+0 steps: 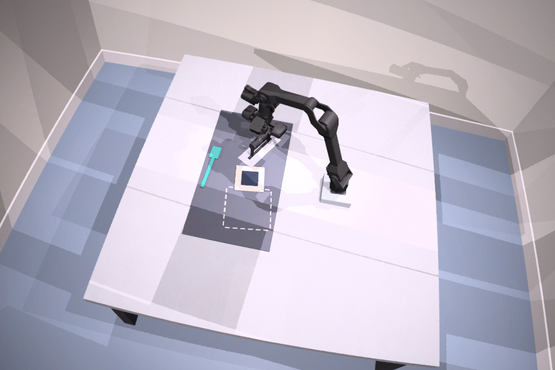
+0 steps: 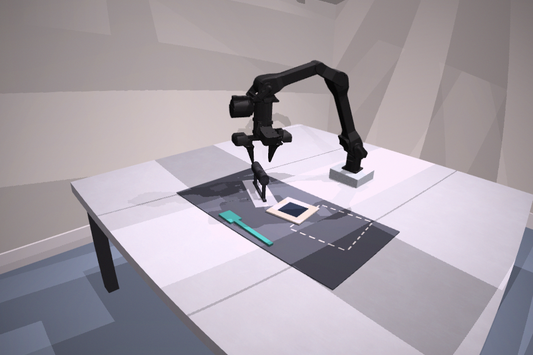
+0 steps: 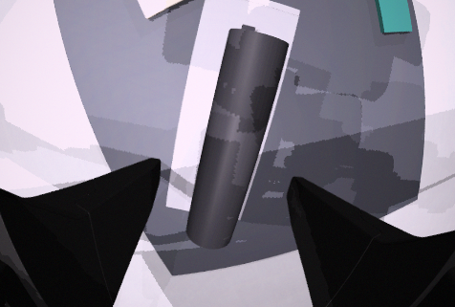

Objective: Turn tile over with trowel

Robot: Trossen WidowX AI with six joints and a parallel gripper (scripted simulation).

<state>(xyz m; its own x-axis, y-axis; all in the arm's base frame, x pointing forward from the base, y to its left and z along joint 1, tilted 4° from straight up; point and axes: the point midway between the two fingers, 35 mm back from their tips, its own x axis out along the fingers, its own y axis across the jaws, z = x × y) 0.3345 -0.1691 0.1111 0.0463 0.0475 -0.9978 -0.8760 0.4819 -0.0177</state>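
Now: the dark mat 6 cm ahead of my gripper tip, 14 cm to the left of it and 13 cm below it. Round my gripper tip: teal trowel: 20 cm ahead, 11 cm to the left, 10 cm below; tile: 3 cm ahead, 16 cm to the left, 10 cm below.
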